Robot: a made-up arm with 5 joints.
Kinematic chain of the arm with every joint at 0, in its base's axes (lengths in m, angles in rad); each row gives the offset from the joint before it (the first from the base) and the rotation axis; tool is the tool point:
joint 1: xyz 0 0 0.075 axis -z
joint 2: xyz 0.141 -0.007 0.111 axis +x
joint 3: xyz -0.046 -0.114 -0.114 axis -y
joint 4: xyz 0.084 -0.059 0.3 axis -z
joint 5: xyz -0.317 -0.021 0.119 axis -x
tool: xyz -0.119 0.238 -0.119
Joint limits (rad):
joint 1: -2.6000..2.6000
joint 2: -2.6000..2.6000
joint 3: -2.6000..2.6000
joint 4: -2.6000..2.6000
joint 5: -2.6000..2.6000
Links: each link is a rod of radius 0.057 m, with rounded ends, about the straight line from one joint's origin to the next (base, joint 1, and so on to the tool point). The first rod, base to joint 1, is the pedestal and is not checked.
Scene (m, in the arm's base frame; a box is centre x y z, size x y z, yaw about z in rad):
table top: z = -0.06
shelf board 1: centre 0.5 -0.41 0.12 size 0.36 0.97 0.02 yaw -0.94
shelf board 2: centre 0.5 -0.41 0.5 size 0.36 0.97 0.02 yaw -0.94
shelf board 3: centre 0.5 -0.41 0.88 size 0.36 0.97 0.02 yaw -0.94
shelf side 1: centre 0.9 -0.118 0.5 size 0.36 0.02 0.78 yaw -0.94
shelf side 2: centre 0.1 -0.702 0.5 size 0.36 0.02 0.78 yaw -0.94
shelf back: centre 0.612 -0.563 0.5 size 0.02 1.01 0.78 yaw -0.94
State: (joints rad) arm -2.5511 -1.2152 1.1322 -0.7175 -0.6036
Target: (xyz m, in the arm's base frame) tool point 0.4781 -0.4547 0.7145
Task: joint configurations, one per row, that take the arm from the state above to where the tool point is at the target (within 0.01 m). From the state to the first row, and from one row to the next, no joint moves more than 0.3 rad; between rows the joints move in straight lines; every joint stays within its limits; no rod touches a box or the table.
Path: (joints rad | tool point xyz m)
1: -2.4177 -1.4430 1.1950 -0.7514 -0.4344 | 0.5765 -0.0047 0.4323
2: -2.2844 -1.6708 1.2579 -0.7853 -0.2652 | 0.5100 -0.0544 0.5336
3: -2.1510 -1.8987 1.3207 -0.8192 -0.0960 | 0.4047 -0.1081 0.6339
4: -2.0177 -2.1265 1.3835 -0.8531 0.0732 | 0.2580 -0.1534 0.7145
5: -1.9747 -2.0206 1.4331 -0.9221 -0.1937 | 0.3291 -0.1857 0.7134
6: -1.9317 -1.9148 1.4827 -0.9911 -0.4606 | 0.3877 -0.2312 0.7128
7: -1.8887 -1.8090 1.5322 -1.0601 -0.7275 | 0.4321 -0.2852 0.7131
8: -1.8456 -1.7031 1.5818 -1.1291 -0.9945 | 0.4617 -0.3431 0.7141
9: -1.8026 -1.5973 1.6313 -1.1981 -1.2614 | 0.4766 -0.4008 0.7149
10: -1.7596 -1.4914 1.6809 -1.2671 -1.5283 | 0.4781 -0.4547 0.7145

